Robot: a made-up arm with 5 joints.
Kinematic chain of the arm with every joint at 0, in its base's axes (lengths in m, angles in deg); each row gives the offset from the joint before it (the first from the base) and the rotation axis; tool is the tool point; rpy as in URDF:
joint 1: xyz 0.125 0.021 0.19 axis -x
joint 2: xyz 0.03 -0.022 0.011 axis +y
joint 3: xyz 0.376 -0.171 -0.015 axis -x
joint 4: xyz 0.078 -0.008 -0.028 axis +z
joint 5: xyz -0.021 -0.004 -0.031 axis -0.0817 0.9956 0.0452
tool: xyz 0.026 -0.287 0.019 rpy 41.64 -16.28 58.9
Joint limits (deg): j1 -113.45..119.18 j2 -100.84..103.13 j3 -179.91..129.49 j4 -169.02..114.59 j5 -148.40..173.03
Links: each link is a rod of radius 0.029 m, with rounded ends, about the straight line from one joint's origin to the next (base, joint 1, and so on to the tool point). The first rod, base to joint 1, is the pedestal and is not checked.
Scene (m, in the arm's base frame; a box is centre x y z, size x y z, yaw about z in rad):
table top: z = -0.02
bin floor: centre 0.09 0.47 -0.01 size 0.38 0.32 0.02 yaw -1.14
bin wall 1: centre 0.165 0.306 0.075 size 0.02 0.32 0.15 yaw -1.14
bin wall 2: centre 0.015 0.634 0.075 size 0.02 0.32 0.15 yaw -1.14
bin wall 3: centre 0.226 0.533 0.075 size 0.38 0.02 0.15 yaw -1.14
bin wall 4: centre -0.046 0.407 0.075 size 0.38 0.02 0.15 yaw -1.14
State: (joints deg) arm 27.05 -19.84 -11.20 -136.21 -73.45
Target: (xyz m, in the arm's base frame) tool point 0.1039 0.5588 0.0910
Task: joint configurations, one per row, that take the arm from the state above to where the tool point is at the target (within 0.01 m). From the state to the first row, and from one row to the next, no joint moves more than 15 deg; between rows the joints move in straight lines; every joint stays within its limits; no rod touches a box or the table.
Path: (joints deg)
1: 31.22 -27.20 -24.80 -122.15 -74.73
2: 35.38 -34.57 -38.41 -108.09 -76.02
3: 39.55 -41.93 -52.01 -94.02 -77.30
4: 43.71 -49.29 -65.61 -79.96 -78.59
5: 47.88 -56.66 -79.22 -65.90 -79.87
6: 52.04 -64.02 -92.82 -51.84 -81.15
7: 56.21 -71.39 -106.43 -37.78 -82.44
8: 60.37 -78.75 -120.03 -23.71 -83.72
9: 64.54 -86.11 -133.63 -9.65 -85.00
10: 68.70 -93.48 -147.24 4.41 -86.29
11: 72.87 -100.84 -160.84 18.47 -87.57
12: 81.06 -100.84 -160.66 19.15 -87.65
13: 89.24 -100.84 -160.47 19.83 -87.73

